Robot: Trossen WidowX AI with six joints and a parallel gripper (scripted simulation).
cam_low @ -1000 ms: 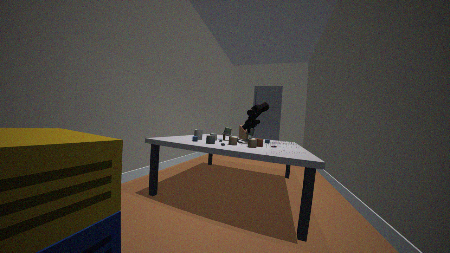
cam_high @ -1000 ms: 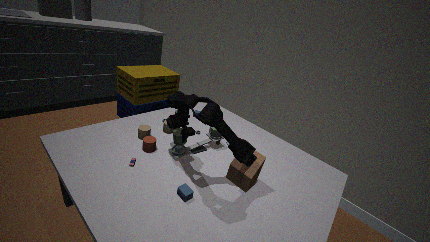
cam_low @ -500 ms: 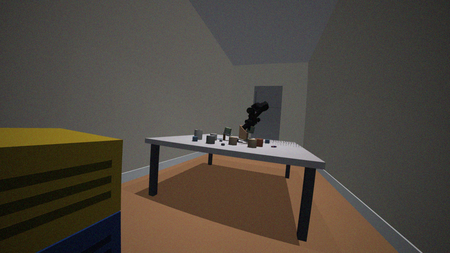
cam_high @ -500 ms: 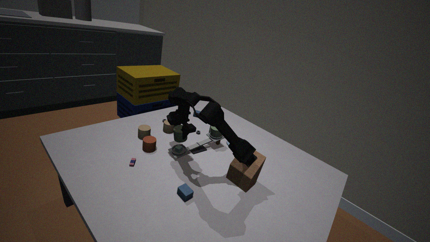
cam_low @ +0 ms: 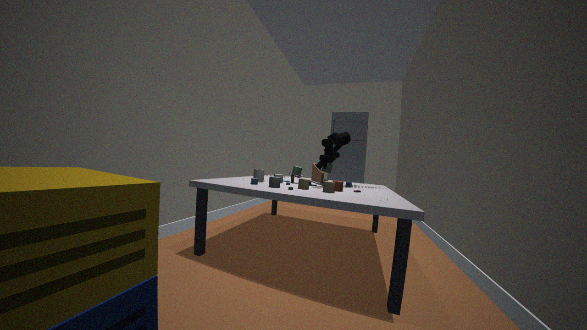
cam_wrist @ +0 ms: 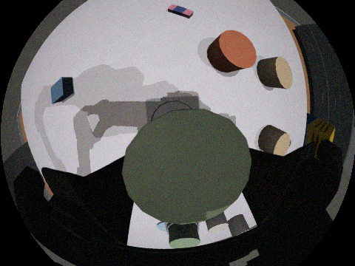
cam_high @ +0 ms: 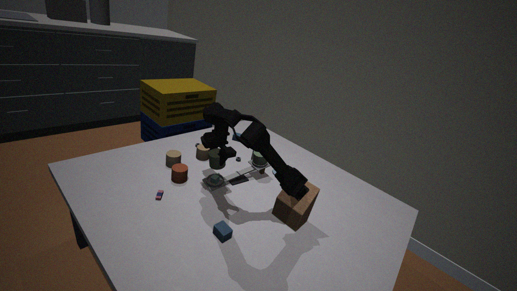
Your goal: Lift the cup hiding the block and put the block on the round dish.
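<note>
The cup lies 20 mm to the left of my gripper tip and 10 mm above it. The rest, counted from my gripper tip: red-brown cylinder 130 mm ahead, 120 mm to the left, 100 mm below; then balance 10 mm behind, 130 mm to the right, 100 mm below; then red-and-blue piece 40 mm ahead, 230 mm to the left, 130 mm below.
</note>
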